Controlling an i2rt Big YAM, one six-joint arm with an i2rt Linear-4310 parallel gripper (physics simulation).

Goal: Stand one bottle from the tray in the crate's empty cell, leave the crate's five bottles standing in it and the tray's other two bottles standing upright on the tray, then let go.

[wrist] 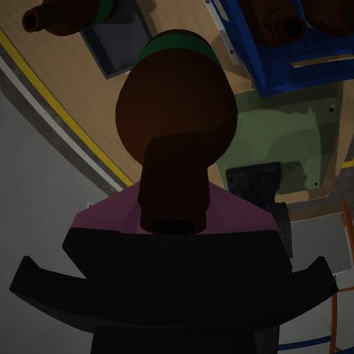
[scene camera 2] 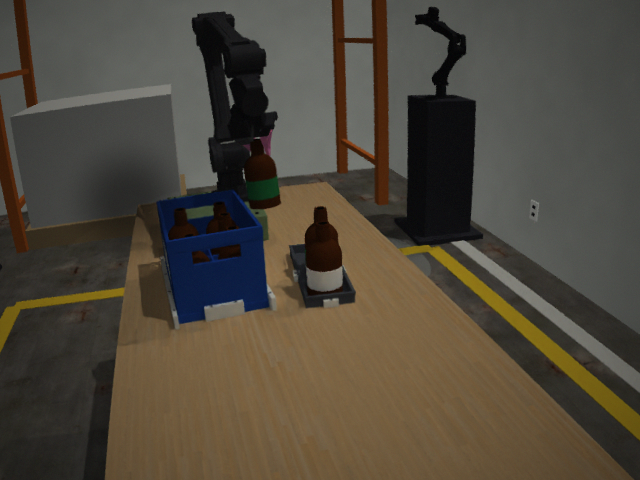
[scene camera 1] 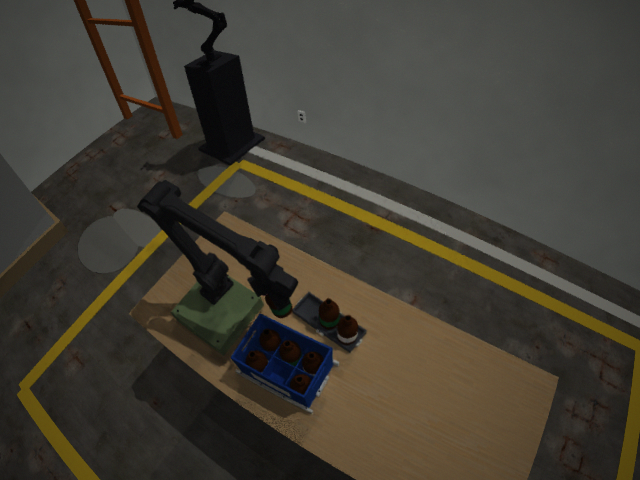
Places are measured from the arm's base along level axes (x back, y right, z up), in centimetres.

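Where they show: gripper, fingertip midpoint: [scene camera 2: 263,157]; arm's base, origin of the base link: [scene camera 1: 216,288].
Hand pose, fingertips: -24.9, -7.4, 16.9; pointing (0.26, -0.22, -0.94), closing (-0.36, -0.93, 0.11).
Observation:
Each offset is from my fingertips to the centre of the thing, as dx, dy, dz. "*": to the spot under its first point. Level surfaces: height alone.
My gripper [scene camera 2: 258,143] [wrist: 173,178] is shut on the neck of a brown bottle with a green label [scene camera 1: 282,308] [scene camera 2: 262,175] [wrist: 176,100]. The bottle hangs slightly tilted above the table, beside the crate's arm-side end. The blue crate {-15.7, +15.0, -15.6} [scene camera 1: 303,397] [scene camera 2: 217,284] [wrist: 270,88] holds five standing brown bottles. Its empty cell {* -13.6, +16.8, -23.5} [scene camera 1: 279,369] is the middle one of the row away from the tray. On the dark tray {-16.9, -9.0, -23.1} [scene camera 1: 307,305] [scene camera 2: 315,300] [wrist: 116,52] stand a green-labelled bottle {-16.7, -9.8, -16.1} [scene camera 1: 328,311] [wrist: 70,17] and a white-labelled bottle {-25.7, -8.3, -16.1} [scene camera 1: 347,328] [scene camera 2: 324,260]. The fingers are hidden in scene camera 1.
The green base plate [scene camera 1: 219,315] [wrist: 280,135] under the arm lies close to the crate's end. White brackets {* -30.4, +12.9, -22.5} [scene camera 2: 224,310] edge the crate on the wooden table {dz -24.4} [scene camera 1: 413,392] [scene camera 2: 310,387]. A black pedestal [scene camera 1: 222,103] [scene camera 2: 440,165] with another arm stands beyond the table.

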